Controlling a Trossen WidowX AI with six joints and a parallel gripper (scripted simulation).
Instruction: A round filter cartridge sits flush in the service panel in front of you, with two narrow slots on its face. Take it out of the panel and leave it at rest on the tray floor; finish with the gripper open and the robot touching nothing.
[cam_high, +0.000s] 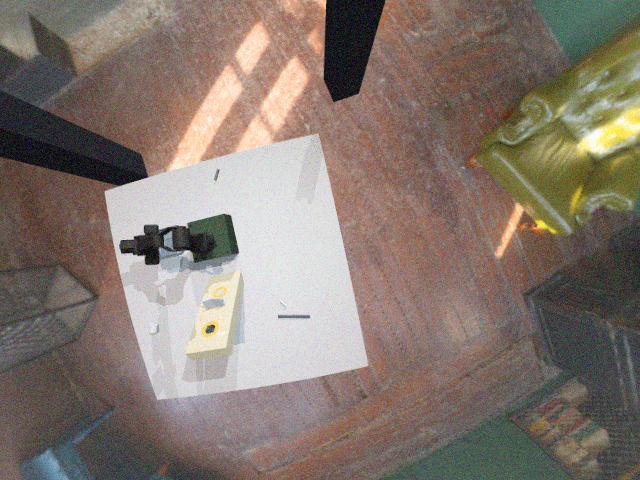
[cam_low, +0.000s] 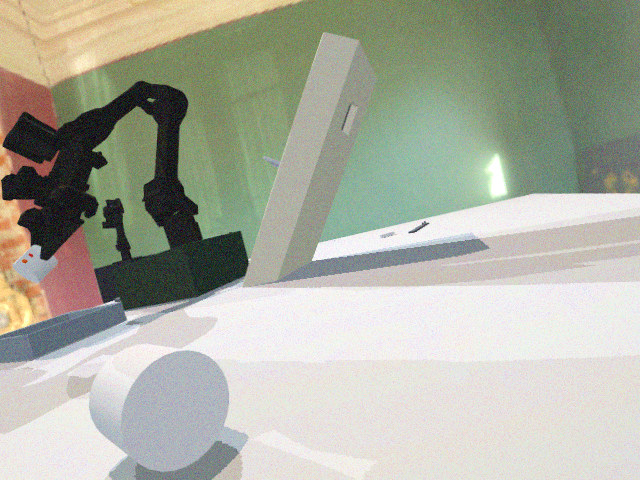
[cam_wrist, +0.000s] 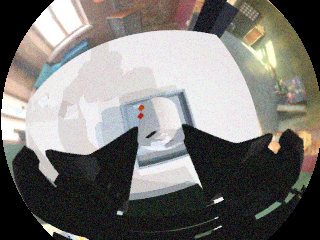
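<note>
My gripper tip is right at the round cartridge. The rest, counted from my gripper tip: grey-blue tray (12 cm below, 1 cm behind).
</note>
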